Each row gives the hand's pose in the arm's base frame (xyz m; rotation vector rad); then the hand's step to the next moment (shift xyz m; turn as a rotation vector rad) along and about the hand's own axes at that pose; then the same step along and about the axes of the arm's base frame.
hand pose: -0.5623 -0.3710 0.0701 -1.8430 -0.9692 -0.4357
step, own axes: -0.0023 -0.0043 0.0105 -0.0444 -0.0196 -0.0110
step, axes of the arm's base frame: -0.0060 0.0091 -0.0038 -0.0414 -0.0246 -0.0125
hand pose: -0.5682 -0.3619 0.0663 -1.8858 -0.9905 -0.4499
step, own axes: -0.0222 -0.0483 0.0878 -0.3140 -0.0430 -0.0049
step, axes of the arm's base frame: -0.0597 0.0773 -0.0314 -0.2244 -0.1346 -0.1789
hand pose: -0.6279 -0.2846 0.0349 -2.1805 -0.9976 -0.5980
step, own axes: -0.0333 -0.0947 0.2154 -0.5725 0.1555 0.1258
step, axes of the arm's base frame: -0.0665 0.1861 -0.1319 -0.2078 -0.2634 -0.5052
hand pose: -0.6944 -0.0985 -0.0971 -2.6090 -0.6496 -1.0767
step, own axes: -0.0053 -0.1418 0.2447 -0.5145 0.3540 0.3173
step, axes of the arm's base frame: 0.0755 0.2156 -0.1668 0.0415 -0.3451 -0.6082
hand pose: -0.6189 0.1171 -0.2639 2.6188 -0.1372 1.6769
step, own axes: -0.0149 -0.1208 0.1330 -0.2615 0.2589 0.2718
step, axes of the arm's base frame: 0.1250 0.1116 -0.0665 0.1140 -0.2620 -0.3573
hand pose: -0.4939 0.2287 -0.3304 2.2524 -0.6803 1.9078
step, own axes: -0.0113 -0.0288 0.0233 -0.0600 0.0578 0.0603
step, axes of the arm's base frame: 0.0316 0.0202 -0.0098 0.0249 -0.0579 -0.0812
